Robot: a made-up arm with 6 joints. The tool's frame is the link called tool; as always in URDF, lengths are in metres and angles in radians. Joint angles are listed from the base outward.
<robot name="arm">
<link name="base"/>
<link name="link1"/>
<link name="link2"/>
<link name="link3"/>
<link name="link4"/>
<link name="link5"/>
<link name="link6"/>
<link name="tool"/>
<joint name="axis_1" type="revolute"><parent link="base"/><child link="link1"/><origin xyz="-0.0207 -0.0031 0.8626"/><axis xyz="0 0 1"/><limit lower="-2.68" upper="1.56"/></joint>
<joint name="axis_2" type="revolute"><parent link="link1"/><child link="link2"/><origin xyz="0.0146 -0.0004 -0.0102"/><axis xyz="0 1 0"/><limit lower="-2.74" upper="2.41"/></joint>
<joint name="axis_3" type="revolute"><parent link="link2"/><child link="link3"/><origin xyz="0.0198 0.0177 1.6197"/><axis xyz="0 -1 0"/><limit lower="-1.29" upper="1.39"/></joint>
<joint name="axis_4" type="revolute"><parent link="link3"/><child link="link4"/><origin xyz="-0.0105 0.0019 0.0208"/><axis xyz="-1 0 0"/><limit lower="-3.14" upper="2.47"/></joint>
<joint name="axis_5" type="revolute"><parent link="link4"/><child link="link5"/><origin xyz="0.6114 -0.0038 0.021"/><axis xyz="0 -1 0"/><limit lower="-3.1" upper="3.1"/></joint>
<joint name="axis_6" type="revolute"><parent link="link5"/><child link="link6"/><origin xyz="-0.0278 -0.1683 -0.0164"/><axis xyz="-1 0 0"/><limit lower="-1.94" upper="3.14"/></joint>
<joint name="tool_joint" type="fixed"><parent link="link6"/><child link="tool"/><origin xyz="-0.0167 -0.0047 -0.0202" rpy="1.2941 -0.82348 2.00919"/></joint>
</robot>
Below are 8 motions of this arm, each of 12 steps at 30 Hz.
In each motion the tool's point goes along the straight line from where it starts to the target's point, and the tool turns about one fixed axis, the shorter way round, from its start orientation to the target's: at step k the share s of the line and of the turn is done. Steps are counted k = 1, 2, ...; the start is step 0. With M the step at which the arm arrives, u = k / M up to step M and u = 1 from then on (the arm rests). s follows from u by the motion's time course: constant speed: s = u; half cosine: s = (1 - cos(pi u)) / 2; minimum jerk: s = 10 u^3 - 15 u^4 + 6 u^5.
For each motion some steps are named. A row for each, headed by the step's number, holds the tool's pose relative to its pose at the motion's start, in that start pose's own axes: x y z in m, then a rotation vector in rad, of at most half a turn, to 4 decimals.
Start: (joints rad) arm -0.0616 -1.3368 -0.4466 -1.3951 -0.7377 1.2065
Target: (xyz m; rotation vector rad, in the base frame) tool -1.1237 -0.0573 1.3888 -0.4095 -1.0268 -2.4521
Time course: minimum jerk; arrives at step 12
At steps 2, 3, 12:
2: -0.0014 -0.0039 -0.0058 -0.0018 0.0098 0.0186
3: -0.0042 -0.0114 -0.0169 -0.0053 0.0286 0.0544
12: -0.0405 -0.1101 -0.1637 -0.0513 0.2765 0.5253

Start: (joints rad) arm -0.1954 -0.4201 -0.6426 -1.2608 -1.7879 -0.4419
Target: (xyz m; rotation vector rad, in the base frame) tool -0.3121 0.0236 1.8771 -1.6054 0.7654 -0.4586
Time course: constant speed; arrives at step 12
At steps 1, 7, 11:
1: -0.0172 0.0164 0.0091 0.0025 0.0454 0.0221
7: -0.1202 0.1149 0.0636 0.0178 0.3178 0.1549
11: -0.1889 0.1806 0.0999 0.0280 0.4994 0.2435

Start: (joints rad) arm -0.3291 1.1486 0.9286 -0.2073 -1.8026 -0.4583
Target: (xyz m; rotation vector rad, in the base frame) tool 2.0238 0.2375 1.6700 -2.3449 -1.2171 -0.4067
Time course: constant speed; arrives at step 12
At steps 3, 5, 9, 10, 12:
3: -0.0043 -0.2717 0.0375 0.0347 0.0441 -0.2784
5: -0.0072 -0.4528 0.0624 0.0578 0.0735 -0.4640
9: -0.0130 -0.8151 0.1124 0.1041 0.1323 -0.8351
10: -0.0145 -0.9057 0.1248 0.1156 0.1470 -0.9279
12: -0.0174 -1.0868 0.1498 0.1388 0.1764 -1.1135

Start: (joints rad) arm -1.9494 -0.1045 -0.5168 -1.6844 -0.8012 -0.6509
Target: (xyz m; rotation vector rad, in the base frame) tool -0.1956 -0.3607 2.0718 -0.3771 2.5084 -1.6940
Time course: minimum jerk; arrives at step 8
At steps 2, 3, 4, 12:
2: 0.0087 0.0007 0.0070 -0.0166 -0.0080 -0.0363
3: 0.0230 0.0018 0.0187 -0.0441 -0.0214 -0.0964
4: 0.0418 0.0032 0.0339 -0.0802 -0.0388 -0.1751
12: 0.0836 0.0064 0.0678 -0.1604 -0.0777 -0.3503

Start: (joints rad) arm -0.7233 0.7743 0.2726 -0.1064 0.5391 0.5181
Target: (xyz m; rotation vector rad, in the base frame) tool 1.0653 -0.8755 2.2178 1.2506 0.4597 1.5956
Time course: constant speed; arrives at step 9
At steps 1, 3, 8, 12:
1: 0.0533 0.0424 -0.0162 -0.0189 0.0331 0.0213
3: 0.1598 0.1271 -0.0485 -0.0566 0.0993 0.0640
8: 0.4260 0.3388 -0.1294 -0.1508 0.2649 0.1707
12: 0.4793 0.3812 -0.1456 -0.1697 0.2980 0.1920

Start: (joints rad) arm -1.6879 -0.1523 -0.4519 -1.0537 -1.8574 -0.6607
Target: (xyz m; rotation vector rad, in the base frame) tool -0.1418 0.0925 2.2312 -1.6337 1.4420 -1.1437
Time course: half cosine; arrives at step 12
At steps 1, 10, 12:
1: -0.0067 0.0012 0.0006 0.0005 0.0014 -0.0077
10: -0.3650 0.0662 0.0310 0.0295 0.0788 -0.4211
12: -0.3912 0.0710 0.0333 0.0316 0.0844 -0.4514

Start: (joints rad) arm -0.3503 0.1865 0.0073 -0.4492 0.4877 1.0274
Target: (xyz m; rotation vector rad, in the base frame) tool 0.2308 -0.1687 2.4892 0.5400 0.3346 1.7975
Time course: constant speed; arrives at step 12
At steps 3, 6, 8, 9, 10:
3: 0.0524 0.0867 -0.1232 -0.1670 0.0848 0.0631
6: 0.1047 0.1734 -0.2464 -0.3340 0.1697 0.1262
8: 0.1397 0.2312 -0.3285 -0.4454 0.2262 0.1683
9: 0.1571 0.2601 -0.3695 -0.5010 0.2545 0.1893
10: 0.1746 0.2890 -0.4106 -0.5567 0.2828 0.2104

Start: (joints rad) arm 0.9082 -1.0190 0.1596 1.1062 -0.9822 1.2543
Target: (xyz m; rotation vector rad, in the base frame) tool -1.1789 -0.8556 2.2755 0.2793 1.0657 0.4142
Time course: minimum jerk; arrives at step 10
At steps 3, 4, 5, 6, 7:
3: 0.0303 0.0318 -0.0521 -0.0099 -0.0621 -0.0528
4: 0.0590 0.0618 -0.1014 -0.0193 -0.1209 -0.1028
5: 0.0930 0.0974 -0.1598 -0.0304 -0.1904 -0.1619
6: 0.1269 0.1330 -0.2181 -0.0415 -0.2599 -0.2210
7: 0.1556 0.1630 -0.2675 -0.0509 -0.3187 -0.2710

